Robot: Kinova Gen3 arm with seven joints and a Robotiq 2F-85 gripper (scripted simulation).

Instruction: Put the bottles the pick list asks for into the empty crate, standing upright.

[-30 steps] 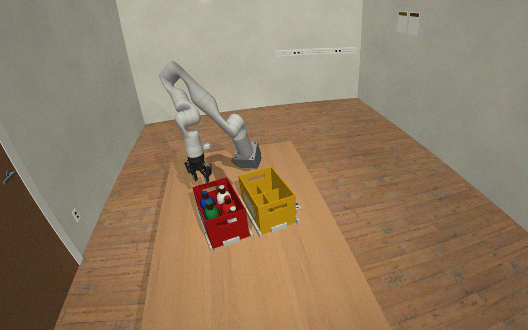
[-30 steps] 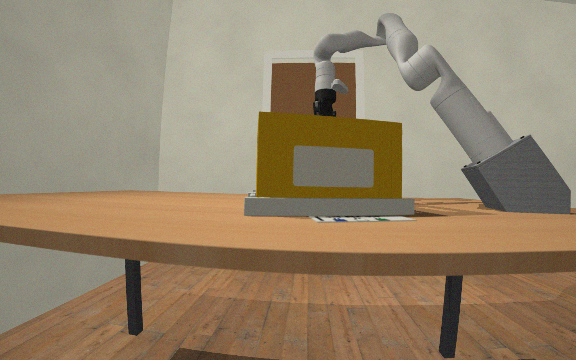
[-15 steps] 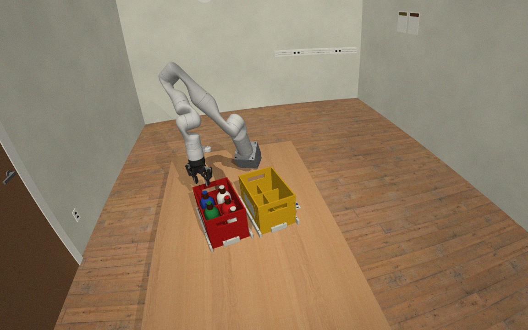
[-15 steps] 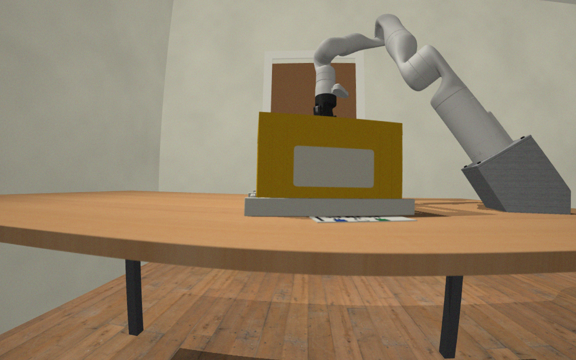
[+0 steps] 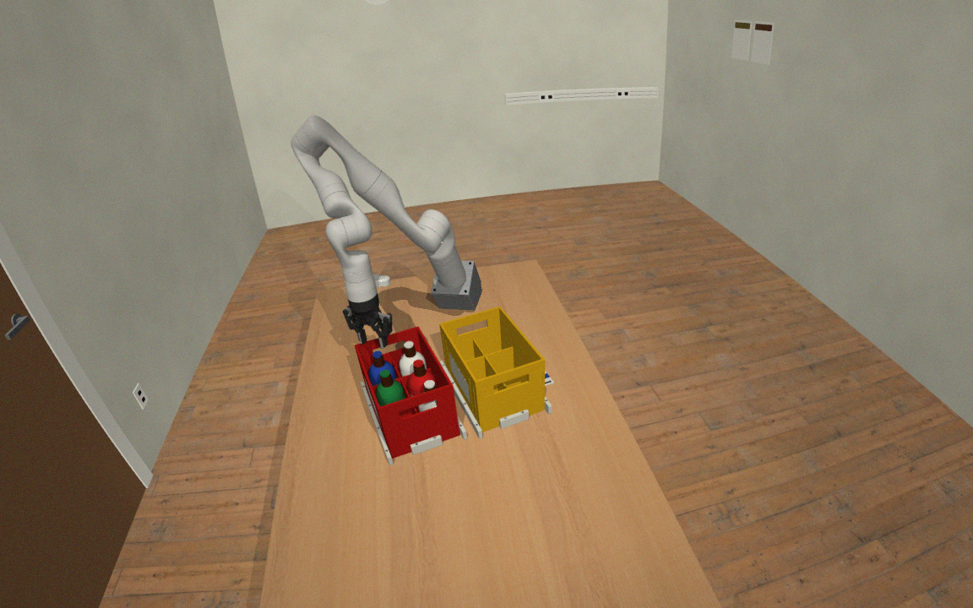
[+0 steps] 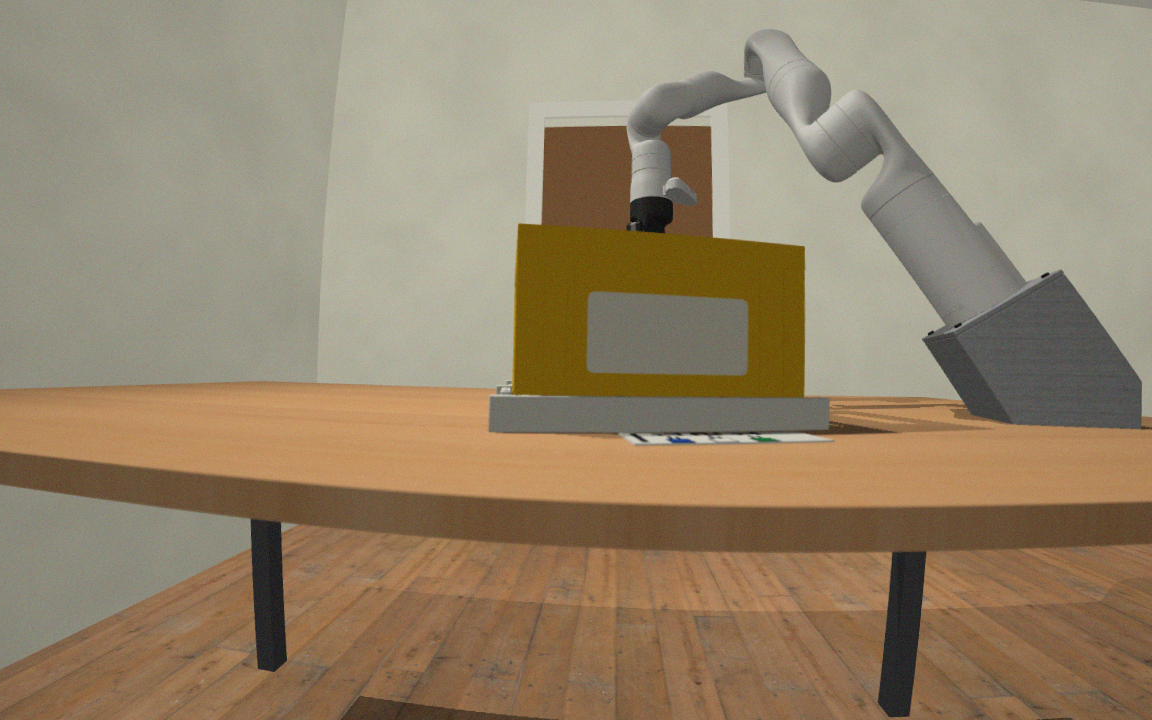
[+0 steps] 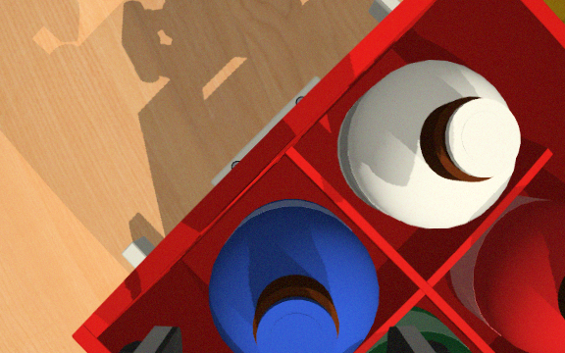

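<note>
My hand is 12 cm above the blue bottle. Also, from my hand: red bottle (8 cm ahead, 10 cm to the left, 12 cm below); red crate (8 cm ahead, 6 cm to the left, 12 cm below); green bottle (9 cm ahead, 1 cm to the left, 12 cm below).
</note>
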